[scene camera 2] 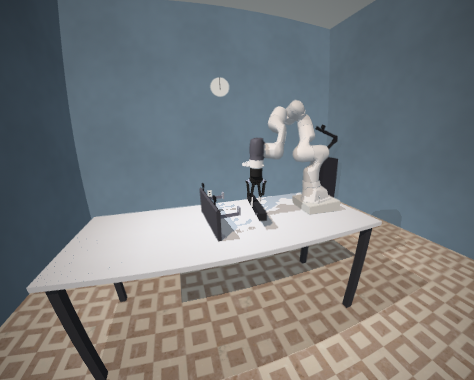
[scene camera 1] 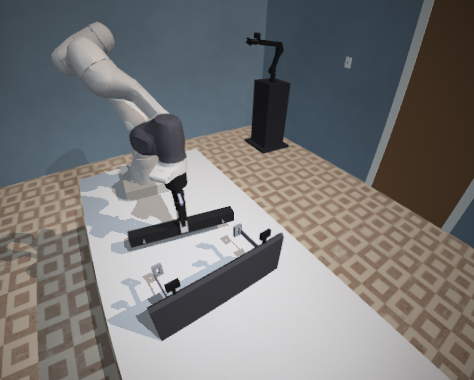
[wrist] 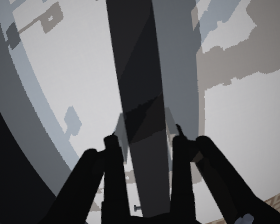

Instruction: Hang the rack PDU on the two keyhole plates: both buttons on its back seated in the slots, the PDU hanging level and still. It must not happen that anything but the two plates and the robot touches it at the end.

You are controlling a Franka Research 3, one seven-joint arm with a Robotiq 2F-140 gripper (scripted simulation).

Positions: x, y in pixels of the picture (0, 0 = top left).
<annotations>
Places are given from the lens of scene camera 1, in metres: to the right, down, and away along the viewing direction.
rack PDU [scene camera 1: 169, 229]: -0.24, 0.14, 0.89
</annotations>
